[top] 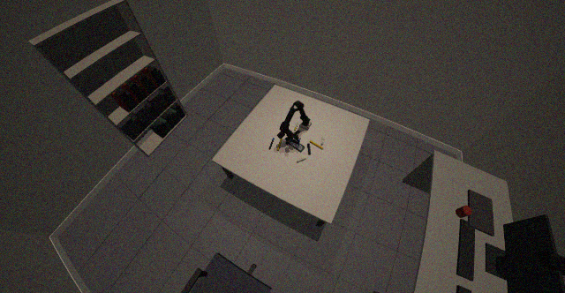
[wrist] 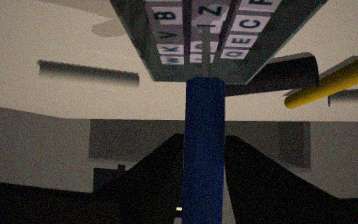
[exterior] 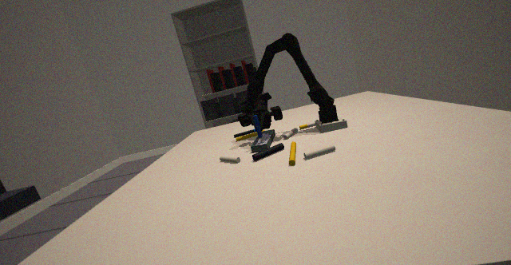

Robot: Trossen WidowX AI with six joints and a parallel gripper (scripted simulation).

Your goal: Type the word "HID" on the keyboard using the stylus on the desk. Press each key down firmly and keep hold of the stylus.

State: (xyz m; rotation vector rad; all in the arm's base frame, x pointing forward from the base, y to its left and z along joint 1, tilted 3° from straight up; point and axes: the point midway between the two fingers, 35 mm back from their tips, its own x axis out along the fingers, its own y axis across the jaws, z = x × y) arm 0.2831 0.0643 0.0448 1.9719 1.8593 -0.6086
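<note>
My gripper tip is 4 cm past the black cylinder, 10 cm to the right of it and 6 cm above it. Also, from my gripper tip: blue stylus (1 cm below).
</note>
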